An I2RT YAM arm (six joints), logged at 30 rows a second.
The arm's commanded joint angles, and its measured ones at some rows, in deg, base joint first. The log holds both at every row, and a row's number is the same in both.
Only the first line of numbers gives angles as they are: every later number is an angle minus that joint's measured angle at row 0.
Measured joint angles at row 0:
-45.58, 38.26, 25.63, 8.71, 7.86, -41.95
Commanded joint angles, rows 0 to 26:
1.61, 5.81, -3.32, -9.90, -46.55, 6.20
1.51, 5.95, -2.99, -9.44, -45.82, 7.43
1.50, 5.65, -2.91, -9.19, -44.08, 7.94
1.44, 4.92, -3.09, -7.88, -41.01, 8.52
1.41, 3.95, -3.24, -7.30, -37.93, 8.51
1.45, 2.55, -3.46, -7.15, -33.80, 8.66
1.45, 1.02, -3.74, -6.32, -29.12, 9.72
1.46, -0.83, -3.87, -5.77, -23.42, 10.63
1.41, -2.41, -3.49, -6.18, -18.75, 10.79
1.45, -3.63, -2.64, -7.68, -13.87, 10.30
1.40, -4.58, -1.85, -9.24, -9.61, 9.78
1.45, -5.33, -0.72, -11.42, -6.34, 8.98
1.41, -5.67, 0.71, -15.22, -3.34, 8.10
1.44, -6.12, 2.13, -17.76, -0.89, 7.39
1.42, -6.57, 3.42, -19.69, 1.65, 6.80
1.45, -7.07, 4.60, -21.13, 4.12, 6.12
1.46, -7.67, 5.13, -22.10, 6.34, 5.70
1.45, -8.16, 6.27, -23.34, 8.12, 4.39
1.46, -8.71, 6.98, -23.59, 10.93, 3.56
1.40, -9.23, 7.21, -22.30, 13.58, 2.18
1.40, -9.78, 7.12, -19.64, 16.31, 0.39
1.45, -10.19, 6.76, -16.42, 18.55, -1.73
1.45, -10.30, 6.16, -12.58, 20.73, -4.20
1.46, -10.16, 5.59, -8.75, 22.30, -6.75
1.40, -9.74, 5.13, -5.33, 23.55, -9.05
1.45, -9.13, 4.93, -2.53, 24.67, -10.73
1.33, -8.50, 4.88, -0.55, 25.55, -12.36
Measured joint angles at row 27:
1.20, -9.81, 5.44, -12.41, 17.07, -3.20
